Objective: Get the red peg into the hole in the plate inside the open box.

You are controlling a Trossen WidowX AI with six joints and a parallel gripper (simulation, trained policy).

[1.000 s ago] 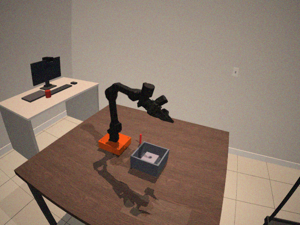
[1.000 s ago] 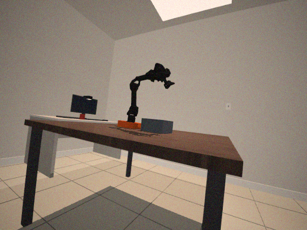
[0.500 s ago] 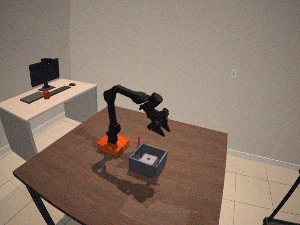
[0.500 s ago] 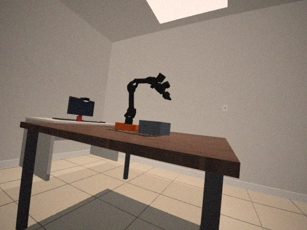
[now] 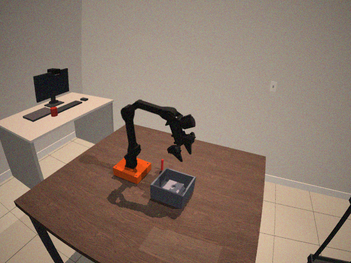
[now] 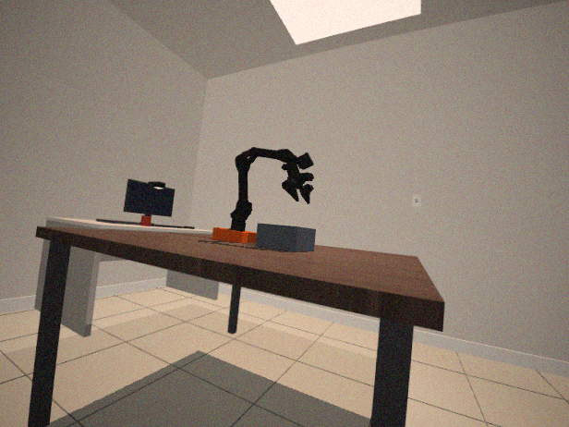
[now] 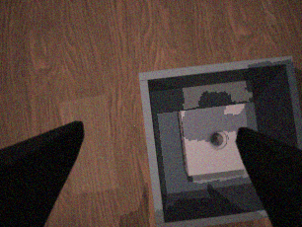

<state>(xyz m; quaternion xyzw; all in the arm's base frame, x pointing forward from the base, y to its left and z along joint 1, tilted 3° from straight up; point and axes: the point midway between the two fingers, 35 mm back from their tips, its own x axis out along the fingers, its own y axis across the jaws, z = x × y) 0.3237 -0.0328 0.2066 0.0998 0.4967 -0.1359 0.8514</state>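
My gripper tip is now 170 mm past the red peg, 170 mm above it and 140 mm to the right of it. The rest, counted from my gripper tip: plate (170 mm below, 70 mm to the right, 40 mm behind); grey box (190 mm below, 70 mm to the right, 40 mm behind).
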